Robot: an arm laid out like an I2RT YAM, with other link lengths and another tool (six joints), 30 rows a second.
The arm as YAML. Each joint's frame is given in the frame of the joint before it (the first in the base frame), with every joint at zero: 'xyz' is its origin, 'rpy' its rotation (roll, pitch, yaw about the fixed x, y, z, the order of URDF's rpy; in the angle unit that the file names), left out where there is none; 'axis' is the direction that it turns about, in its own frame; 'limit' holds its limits. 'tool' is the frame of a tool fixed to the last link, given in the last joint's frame.
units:
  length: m
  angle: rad
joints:
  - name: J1
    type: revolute
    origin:
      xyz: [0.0, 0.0, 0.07]
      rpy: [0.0, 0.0, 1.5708]
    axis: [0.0, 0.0, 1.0]
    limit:
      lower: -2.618
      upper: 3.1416
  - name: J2
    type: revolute
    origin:
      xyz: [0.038, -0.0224, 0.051]
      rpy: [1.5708, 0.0, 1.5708]
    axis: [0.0, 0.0, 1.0]
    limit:
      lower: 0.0
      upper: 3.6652
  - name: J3
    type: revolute
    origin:
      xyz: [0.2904, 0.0, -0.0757]
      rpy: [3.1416, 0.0, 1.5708]
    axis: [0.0, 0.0, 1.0]
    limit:
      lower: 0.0
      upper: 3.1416
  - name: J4
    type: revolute
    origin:
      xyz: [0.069, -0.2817, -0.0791]
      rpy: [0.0, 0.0, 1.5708]
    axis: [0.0, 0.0, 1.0]
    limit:
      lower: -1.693
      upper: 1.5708
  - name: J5
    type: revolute
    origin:
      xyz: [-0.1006, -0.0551, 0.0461]
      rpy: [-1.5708, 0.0, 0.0]
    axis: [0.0, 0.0, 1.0]
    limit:
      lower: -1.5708
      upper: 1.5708
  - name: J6
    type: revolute
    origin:
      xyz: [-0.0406, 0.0, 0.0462]
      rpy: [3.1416, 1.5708, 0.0]
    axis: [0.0, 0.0, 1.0]
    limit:
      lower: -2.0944
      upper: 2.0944
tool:
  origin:
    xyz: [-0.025, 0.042, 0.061]
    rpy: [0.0, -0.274, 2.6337]
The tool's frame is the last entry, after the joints.
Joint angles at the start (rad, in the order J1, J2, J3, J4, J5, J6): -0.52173 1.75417 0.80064 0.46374 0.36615 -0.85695
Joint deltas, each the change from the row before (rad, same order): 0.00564 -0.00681 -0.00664 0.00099 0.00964 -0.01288; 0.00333 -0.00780 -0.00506 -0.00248 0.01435 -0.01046; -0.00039 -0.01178 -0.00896 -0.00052 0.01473 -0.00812; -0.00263 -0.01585 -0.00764 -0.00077 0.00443 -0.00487; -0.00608 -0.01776 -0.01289 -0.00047 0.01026 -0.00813; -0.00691 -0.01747 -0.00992 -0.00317 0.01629 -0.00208; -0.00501 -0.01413 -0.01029 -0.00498 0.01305 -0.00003; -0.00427 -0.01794 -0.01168 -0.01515 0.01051 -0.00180; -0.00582 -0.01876 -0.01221 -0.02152 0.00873 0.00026; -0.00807 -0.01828 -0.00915 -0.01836 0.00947 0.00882; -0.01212 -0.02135 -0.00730 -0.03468 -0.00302 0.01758; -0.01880 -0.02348 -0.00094 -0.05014 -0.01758 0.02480; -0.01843 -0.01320 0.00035 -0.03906 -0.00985 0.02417; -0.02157 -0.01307 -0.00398 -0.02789 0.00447 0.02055; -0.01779 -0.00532 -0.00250 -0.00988 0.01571 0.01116
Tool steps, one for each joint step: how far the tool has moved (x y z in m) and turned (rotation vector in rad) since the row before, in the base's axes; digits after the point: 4 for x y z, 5 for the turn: -0.0005 0.0026 0.0014 -0.01139 0.01055 0.00277; -0.0016 0.0016 0.0020 -0.01153 0.01071 -0.00479; -0.0037 0.0007 0.0024 -0.01136 0.00737 -0.00990; -0.0033 0.0002 0.0041 -0.00795 -0.00184 -0.00448; -0.0060 -0.0004 0.0032 -0.01039 0.00463 -0.01178; -0.0066 -0.0011 0.0037 -0.00963 0.00152 -0.02056; -0.0058 -0.0003 0.0016 -0.00454 0.00400 -0.01663; -0.0062 0.0007 0.0009 -0.00043 0.01151 -0.01287; -0.0070 0.0006 -0.0003 0.00432 0.01473 -0.01364; -0.0073 -0.0005 0.0009 0.00473 0.00322 -0.02014; -0.0081 -0.0010 -0.0007 0.01946 0.00268 -0.01718; -0.0087 -0.0026 -0.0008 0.03248 -0.00139 -0.01507; -0.0082 -0.0031 -0.0022 0.02796 -0.00079 -0.02175; -0.0108 -0.0038 -0.0014 0.01626 0.00065 -0.03555; -0.0088 -0.0040 -0.0001 0.00075 0.00207 -0.03640
